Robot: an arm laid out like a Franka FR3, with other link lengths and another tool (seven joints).
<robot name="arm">
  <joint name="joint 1" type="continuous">
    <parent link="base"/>
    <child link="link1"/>
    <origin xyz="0 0 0.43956"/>
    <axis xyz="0 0 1"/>
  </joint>
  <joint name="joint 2" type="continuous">
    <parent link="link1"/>
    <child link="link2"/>
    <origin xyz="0 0 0"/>
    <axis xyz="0 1 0"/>
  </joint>
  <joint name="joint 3" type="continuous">
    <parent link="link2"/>
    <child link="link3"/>
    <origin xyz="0 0 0.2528"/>
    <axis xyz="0 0 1"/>
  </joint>
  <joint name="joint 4" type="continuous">
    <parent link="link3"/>
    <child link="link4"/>
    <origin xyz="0.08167 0 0"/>
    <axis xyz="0 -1 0"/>
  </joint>
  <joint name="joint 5" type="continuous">
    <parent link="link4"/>
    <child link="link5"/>
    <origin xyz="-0.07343 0 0.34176"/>
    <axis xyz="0 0 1"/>
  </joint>
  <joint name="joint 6" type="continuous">
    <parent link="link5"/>
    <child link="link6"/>
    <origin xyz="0 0 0"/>
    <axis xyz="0 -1 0"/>
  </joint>
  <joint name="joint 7" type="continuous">
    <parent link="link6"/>
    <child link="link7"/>
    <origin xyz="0.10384 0 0"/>
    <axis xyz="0 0 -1"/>
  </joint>
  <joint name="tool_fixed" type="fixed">
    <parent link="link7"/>
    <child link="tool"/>
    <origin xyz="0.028 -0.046 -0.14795" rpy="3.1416 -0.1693 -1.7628"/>
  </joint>
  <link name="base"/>
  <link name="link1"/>
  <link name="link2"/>
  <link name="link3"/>
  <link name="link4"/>
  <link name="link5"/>
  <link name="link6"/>
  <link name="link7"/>
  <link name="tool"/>
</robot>
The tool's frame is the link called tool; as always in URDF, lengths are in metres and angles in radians. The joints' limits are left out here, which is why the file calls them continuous.
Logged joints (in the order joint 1, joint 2, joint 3, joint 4, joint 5, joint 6, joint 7), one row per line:
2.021 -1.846 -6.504 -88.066 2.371 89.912 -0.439
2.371 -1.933 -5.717 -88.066 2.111 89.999 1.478
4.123 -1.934 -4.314 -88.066 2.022 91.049 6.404
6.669 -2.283 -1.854 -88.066 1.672 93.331 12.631
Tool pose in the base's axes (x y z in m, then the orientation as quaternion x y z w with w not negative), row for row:
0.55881 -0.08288 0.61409 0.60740 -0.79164 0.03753 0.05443
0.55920 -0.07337 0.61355 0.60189 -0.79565 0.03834 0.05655
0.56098 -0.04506 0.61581 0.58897 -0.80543 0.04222 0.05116
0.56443 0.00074 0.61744 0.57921 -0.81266 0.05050 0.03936
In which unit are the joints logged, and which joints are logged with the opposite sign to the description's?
The joints are logged in degrees. Opposite sign: joint 2.
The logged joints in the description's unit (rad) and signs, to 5 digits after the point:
0.03527 0.03222 -0.11352 -1.53704 0.04138 1.56926 -0.00766
0.04138 0.03374 -0.09978 -1.53704 0.03684 1.57078 0.02580
0.07196 0.03375 -0.07529 -1.53704 0.03529 1.58910 0.11177
0.11640 0.03985 -0.03236 -1.53704 0.02918 1.62893 0.22045

